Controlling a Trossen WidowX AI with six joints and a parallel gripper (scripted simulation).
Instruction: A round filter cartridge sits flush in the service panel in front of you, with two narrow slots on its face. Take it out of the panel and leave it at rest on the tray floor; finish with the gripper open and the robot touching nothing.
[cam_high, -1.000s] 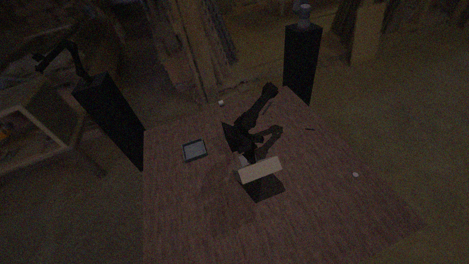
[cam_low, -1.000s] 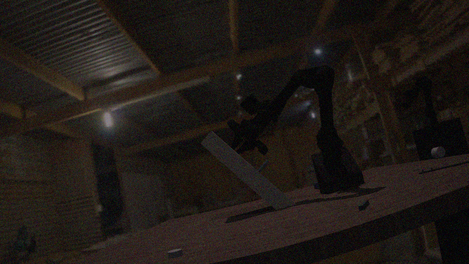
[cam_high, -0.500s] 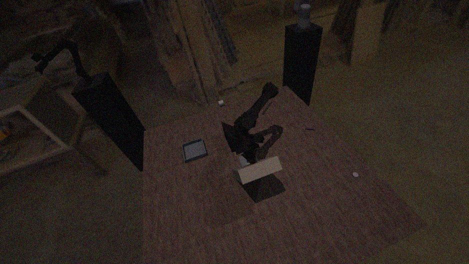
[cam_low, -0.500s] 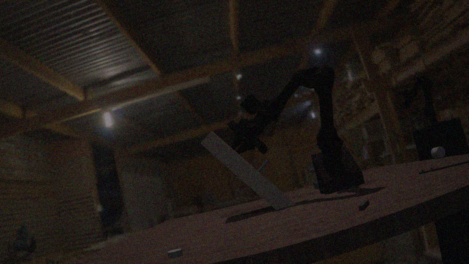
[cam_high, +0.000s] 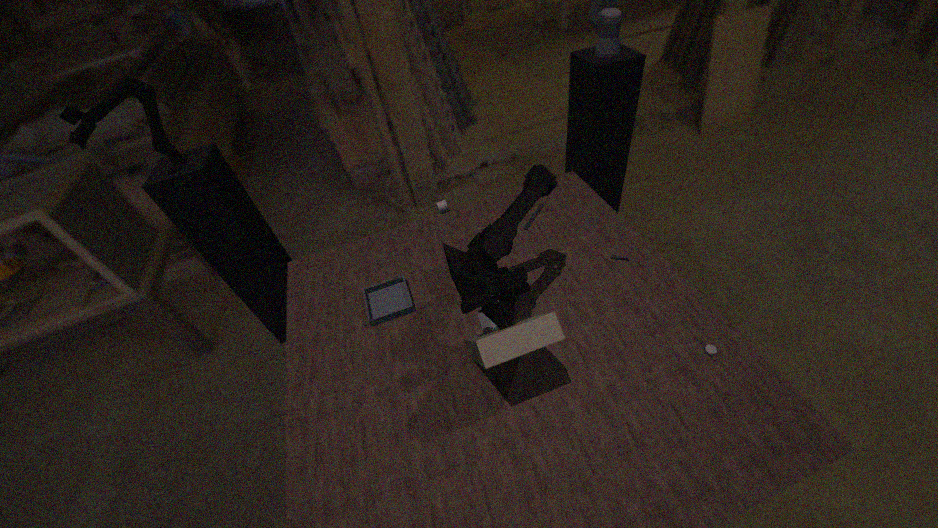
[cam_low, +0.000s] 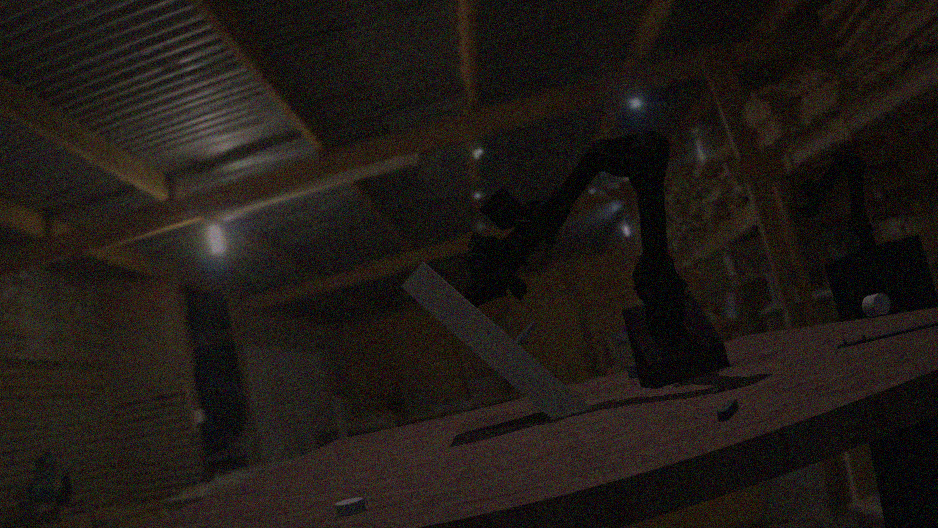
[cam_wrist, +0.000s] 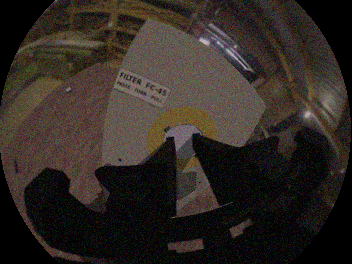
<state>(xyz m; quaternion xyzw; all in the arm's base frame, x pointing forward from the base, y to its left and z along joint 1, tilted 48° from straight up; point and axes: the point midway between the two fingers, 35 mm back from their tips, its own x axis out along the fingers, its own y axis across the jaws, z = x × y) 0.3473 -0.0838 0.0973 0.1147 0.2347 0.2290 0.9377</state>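
Right now the round filter cartridge is 10 mm ahead of my gripper tip and 10 mm below it. Round my gripper tip: service panel: 40 mm behind, 80 mm below; grey tray: 410 mm behind, 300 mm to the right, 230 mm below.
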